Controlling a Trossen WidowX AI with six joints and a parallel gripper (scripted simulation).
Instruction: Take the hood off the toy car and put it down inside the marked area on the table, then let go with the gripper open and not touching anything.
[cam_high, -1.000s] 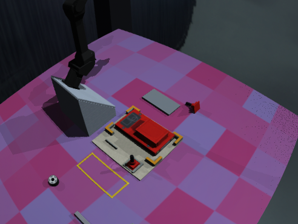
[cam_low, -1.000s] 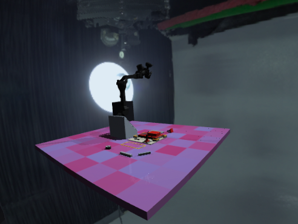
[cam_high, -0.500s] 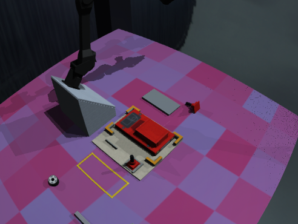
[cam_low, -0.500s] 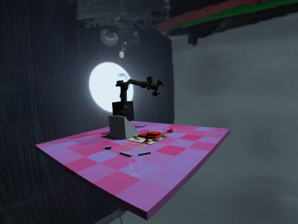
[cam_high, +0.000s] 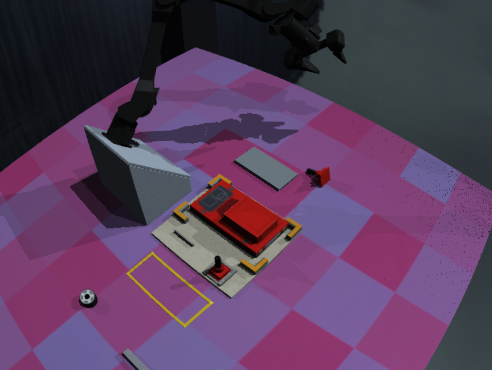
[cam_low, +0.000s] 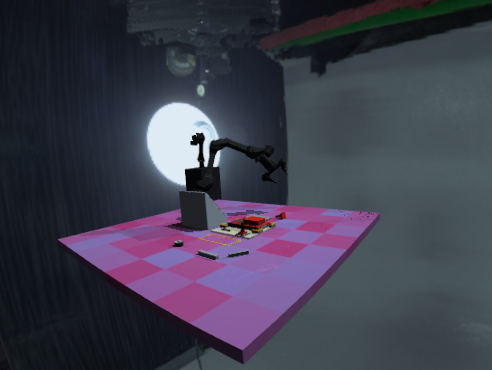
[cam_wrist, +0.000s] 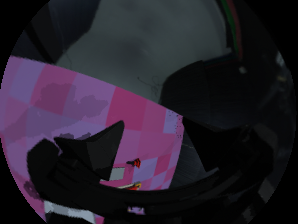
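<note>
Right now the red hood is 9 cm ahead of my gripper tip, 43 cm to the right of it and 16 cm below it. The rest, counted from my gripper tip: small wheel: 4 cm behind, 82 cm to the right, 19 cm below; grey flat panel: 2 cm behind, 26 cm to the right, 20 cm below; grey base plate: 6 cm ahead, 46 cm to the right, 19 cm below.
</note>
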